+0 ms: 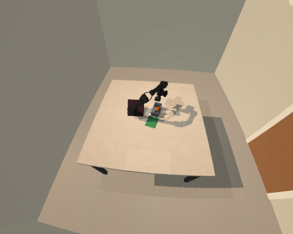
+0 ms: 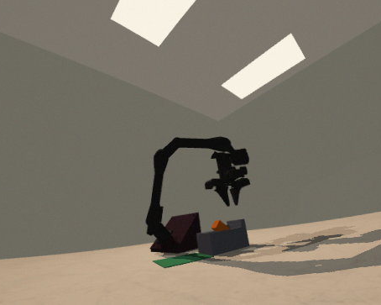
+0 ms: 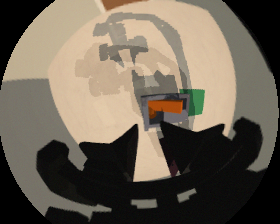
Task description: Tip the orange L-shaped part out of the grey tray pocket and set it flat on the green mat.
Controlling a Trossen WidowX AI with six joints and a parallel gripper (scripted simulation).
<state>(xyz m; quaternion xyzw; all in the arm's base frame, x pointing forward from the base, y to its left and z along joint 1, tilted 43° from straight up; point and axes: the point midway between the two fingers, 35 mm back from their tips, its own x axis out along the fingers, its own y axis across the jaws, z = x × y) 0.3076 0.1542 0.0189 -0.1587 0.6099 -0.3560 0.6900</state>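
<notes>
Right now the orange L-shaped part is 10 cm below my gripper tip, 4 cm to the right of it and 2 cm behind it. The rest, counted from my gripper tip: green mat (21 cm to the right, 16 cm below, 7 cm behind).
</notes>
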